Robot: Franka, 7 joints.
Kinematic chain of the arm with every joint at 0, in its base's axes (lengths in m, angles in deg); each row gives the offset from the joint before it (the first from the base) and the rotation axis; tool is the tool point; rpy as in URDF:
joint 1: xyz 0 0 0.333 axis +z
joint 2: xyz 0 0 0 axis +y
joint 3: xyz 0 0 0.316 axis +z
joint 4: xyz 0.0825 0 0 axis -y
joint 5: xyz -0.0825 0 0.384 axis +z
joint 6: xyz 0 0 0 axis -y
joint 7: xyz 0.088 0 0 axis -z
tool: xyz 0 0 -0.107 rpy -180 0 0
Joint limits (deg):
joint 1: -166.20..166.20
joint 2: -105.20..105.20
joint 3: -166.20..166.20
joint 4: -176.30..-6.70
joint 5: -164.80..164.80
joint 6: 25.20..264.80
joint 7: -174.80..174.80
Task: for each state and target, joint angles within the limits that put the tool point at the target. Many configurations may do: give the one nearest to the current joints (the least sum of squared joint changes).
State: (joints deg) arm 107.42 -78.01 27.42 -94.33 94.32 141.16 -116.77
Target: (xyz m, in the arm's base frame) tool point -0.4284 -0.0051 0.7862
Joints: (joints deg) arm 94.29 -62.40 45.22 -113.25 94.08 137.55 -116.77
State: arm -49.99 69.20 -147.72 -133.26 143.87 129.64 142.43
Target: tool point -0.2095 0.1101 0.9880
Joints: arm -70.44 45.92 -166.20 -99.88 147.25 129.16 142.43
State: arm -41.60 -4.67 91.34 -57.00 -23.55 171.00 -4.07
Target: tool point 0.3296 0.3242 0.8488
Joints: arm -52.08 15.77 101.58 -92.27 -43.82 224.38 -4.07
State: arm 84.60 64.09 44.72 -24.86 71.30 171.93 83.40
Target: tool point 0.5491 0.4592 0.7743
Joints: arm 39.40 51.54 38.51 -11.65 68.20 166.91 83.40
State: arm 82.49 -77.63 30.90 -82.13 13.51 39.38 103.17
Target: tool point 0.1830 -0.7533 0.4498
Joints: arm 115.99 -105.20 23.46 -32.10 14.78 88.09 103.17
